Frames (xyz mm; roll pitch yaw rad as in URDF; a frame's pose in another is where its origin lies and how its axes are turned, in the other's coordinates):
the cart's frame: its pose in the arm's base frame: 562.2 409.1 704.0 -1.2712 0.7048 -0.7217
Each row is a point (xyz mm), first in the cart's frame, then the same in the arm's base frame.
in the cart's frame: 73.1 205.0 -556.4
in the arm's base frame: 117.6 172.8 382.4
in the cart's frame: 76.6 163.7 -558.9
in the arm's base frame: 128.8 143.5 409.6
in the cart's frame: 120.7 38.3 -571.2
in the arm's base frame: 178.3 35.0 469.5
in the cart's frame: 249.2 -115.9 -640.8
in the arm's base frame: 239.5 -168.0 482.8
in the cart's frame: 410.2 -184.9 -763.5
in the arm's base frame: 255.1 -365.1 401.2
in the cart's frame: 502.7 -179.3 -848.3
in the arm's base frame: 240.8 -458.2 318.1
